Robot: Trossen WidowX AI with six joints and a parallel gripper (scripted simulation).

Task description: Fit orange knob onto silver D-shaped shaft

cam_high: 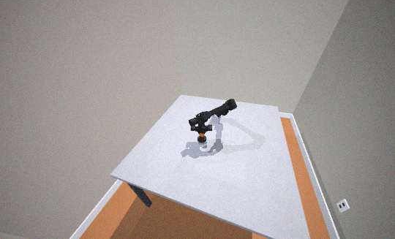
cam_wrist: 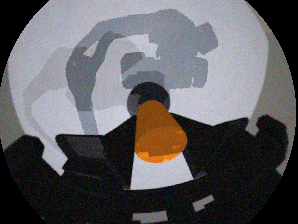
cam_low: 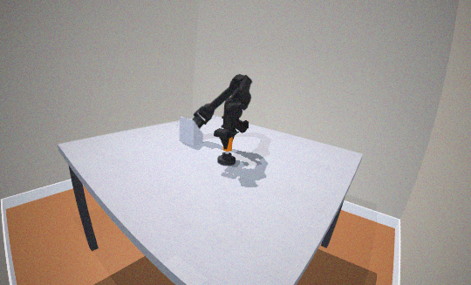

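Now: gripper tip 3 cm below the orange knob. From my gripper tip the other things lie so: round pedestal: 4 cm below.
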